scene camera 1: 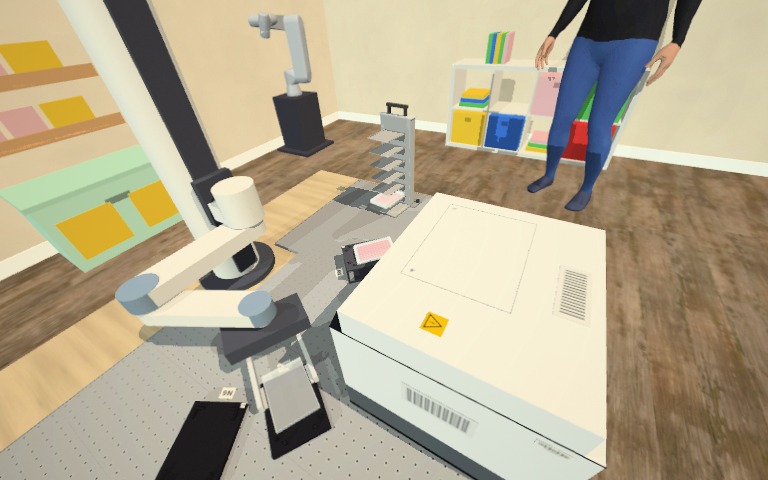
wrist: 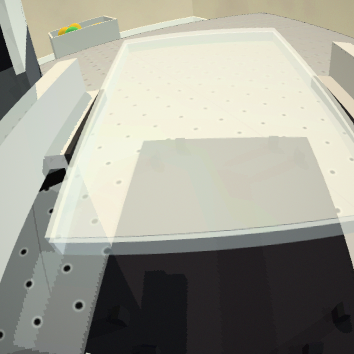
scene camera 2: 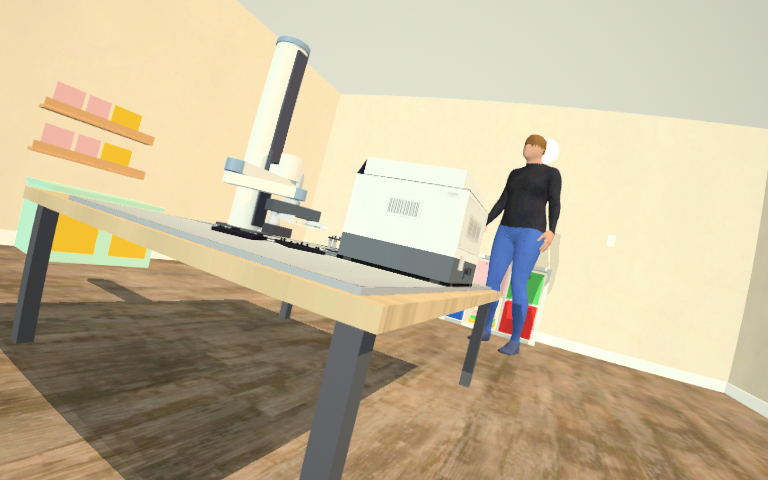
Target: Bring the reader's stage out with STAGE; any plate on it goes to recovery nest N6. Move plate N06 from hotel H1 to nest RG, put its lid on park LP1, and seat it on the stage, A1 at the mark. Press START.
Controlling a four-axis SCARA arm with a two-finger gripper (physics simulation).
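Frame: origin at the arm's base, x ahead, y left, z up, level; centimetres.
Seen in the pictures: gripper, fingertip midpoint: (scene camera 1: pixel 289 394) (wrist: pixel 208 63) (scene camera 2: pixel 309 222); arm's base, origin of the base link: (scene camera 1: pixel 239 267).
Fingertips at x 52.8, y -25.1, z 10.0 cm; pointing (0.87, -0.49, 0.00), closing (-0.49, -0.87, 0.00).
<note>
Pixels of each thing's top centre, then the offset from my fingertips to it.
- clear plate lid, middle of its top: (wrist: pixel 208 66) (scene camera 1: pixel 288 389) (scene camera 2: pixel 308 221) dy +0.5, dx -0.8, dz +0.2 cm
- black recovery nest N6, middle of its top: (scene camera 1: pixel 200 443) (scene camera 2: pixel 242 229) dy -14.7, dx -12.9, dz -7.0 cm
- plate with pink wells, middle of its top: (scene camera 1: pixel 374 246) dy +47.0, dx -9.2, dz -0.3 cm
- reader, middle of its top: (scene camera 1: pixel 483 264) (scene camera 2: pixel 430 179) dy +26.1, dx +27.1, dz +25.3 cm
- pink plate, middle of its top: (scene camera 1: pixel 387 195) dy +80.0, dx -23.1, dz -2.5 cm
My gripper (scene camera 1: pixel 287 389) (wrist: pixel 208 63) is shut on a clear plate lid (scene camera 1: pixel 294 403) (scene camera 2: pixel 314 225) (wrist: pixel 215 75) and holds it flat, a little above a black nest (scene camera 1: pixel 303 438) (wrist: pixel 225 305). That nest's label does not show. The black recovery nest N6 (scene camera 1: pixel 201 444) lies beside it, with no plate on it. A plate with pink wells (scene camera 1: pixel 372 250) sits on another black nest (scene camera 1: pixel 355 273), partly hidden by the reader (scene camera 1: pixel 481 249) (scene camera 2: pixel 413 215). Another pink plate (scene camera 1: pixel 386 199) is at the bottom of the hotel (scene camera 1: pixel 410 164). The stage and START button are not visible.
The reader's tall housing stands close to the right of the gripper in scene camera 1. The arm's column (scene camera 1: pixel 141 113) (scene camera 2: pixel 271 107) rises behind the gripper. A grey bin (wrist: pixel 85 39) with coloured balls is in the wrist view. A person (scene camera 1: pixel 608 84) (scene camera 2: pixel 526 226) stands beyond the table.
</note>
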